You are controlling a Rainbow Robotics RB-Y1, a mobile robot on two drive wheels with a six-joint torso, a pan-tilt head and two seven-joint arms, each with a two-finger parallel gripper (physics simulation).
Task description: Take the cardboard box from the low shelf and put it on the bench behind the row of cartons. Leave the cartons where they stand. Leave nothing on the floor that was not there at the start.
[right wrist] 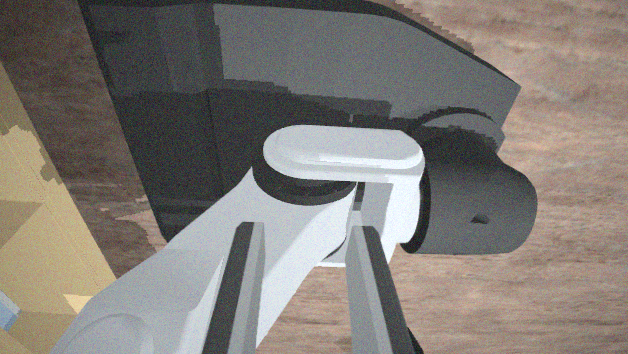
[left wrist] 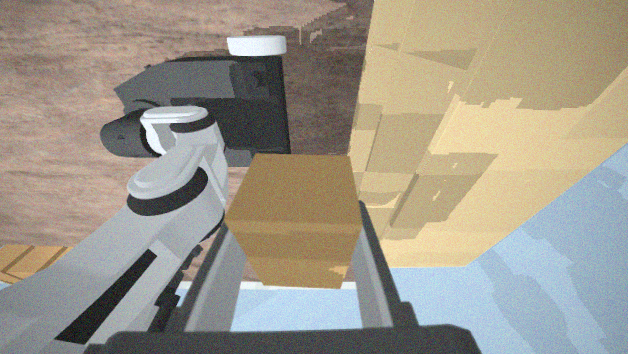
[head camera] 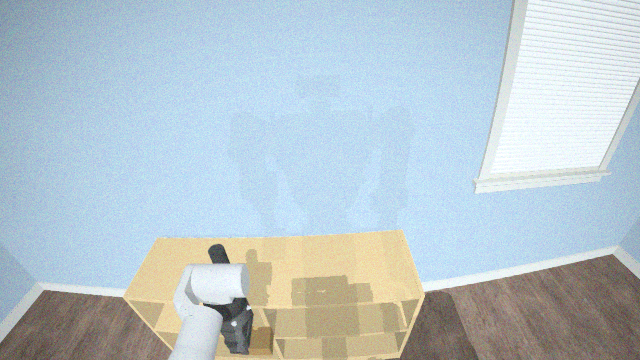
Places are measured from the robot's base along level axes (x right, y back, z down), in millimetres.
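Pixels of known places: left gripper, fingertip midpoint: (left wrist: 299, 210) (head camera: 246, 340); right gripper, fingertip midpoint: (right wrist: 306, 241).
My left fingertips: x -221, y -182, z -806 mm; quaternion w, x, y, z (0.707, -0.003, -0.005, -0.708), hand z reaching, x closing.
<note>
Behind a point stands the place of what it marks.
A plain brown cardboard box (head camera: 261, 341) @(x -176, y -171, z -828 mm) (left wrist: 295, 195) @(x -245, y -182, z -816 mm) is between the fingers of my left gripper (head camera: 245, 334) @(x -220, y -182, z -806 mm) (left wrist: 299, 210) @(x -220, y -182, z -806 mm), which is shut on it. In the head camera, the arm and gripper partly hide the box, which appears in front of the shelf unit's lower compartments. In the left wrist view, floor shows beyond the box and the shelf unit is to its right. My right gripper (right wrist: 306, 241) @(x 213, y 222, z -536 mm) is open, with its fingers partly apart and nothing between them. The bench and the row of cartons cannot be made out for certain.
A light wooden shelf unit (head camera: 340, 250) @(x 66, y -667, z -611 mm) (left wrist: 540, 145) @(x -153, y -604, z -611 mm) (right wrist: 35, 155) @(x -133, y -408, z -35 mm) with open compartments stands against the blue wall (head camera: 320, 100) @(x 21, y -812, z -1208 mm). My dark base (left wrist: 255, 115) @(x -44, y 32, z -191 mm) (right wrist: 300, 50) @(x 174, y 212, z -170 mm) is on the brown floor (head camera: 525, 305) @(x 1240, y -543, z -1 mm). An orange-brown object (left wrist: 20, 257) @(x 1376, y 2748, z -120 mm) shows at the left wrist view's lower left edge.
</note>
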